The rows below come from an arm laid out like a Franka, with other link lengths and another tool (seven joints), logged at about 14 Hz.
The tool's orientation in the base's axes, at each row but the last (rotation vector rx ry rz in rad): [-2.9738, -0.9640, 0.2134]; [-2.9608, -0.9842, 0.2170]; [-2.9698, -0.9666, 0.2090]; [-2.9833, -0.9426, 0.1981]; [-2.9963, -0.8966, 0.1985]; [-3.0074, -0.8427, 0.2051]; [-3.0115, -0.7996, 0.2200]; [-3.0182, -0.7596, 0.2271]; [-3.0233, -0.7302, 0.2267]
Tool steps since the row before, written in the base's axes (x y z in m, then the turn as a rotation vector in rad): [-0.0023, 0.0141, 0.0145, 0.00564, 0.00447, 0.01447]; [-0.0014, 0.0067, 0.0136, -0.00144, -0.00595, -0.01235]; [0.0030, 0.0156, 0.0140, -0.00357, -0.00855, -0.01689]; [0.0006, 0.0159, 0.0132, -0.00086, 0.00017, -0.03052]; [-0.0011, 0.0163, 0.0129, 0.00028, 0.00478, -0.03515]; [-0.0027, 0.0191, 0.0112, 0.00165, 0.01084, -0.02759]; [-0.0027, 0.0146, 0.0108, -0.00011, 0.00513, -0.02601]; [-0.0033, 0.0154, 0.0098, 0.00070, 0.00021, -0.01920]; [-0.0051, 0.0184, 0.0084, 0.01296, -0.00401, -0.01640]
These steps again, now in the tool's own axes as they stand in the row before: [0.0046, -0.0135, -0.0145, 0.00530, -0.00105, -0.01523]; [0.0012, -0.0070, -0.0135, -0.00312, 0.00462, 0.01261]; [0.0098, -0.0116, -0.0147, -0.00579, 0.00571, 0.01746]; [0.0080, -0.0133, -0.0137, 0.00301, 0.00072, 0.03038]; [0.0065, -0.0148, -0.0131, 0.00703, -0.00231, 0.03469]; [0.0062, -0.0182, -0.0112, 0.01040, -0.00713, 0.02688]; [0.0035, -0.0146, -0.0106, 0.00586, -0.00312, 0.02567]; [0.0031, -0.0157, -0.0094, 0.00331, 0.00121, 0.01889]; [0.0028, -0.0192, -0.0078, 0.01180, 0.01036, 0.01437]
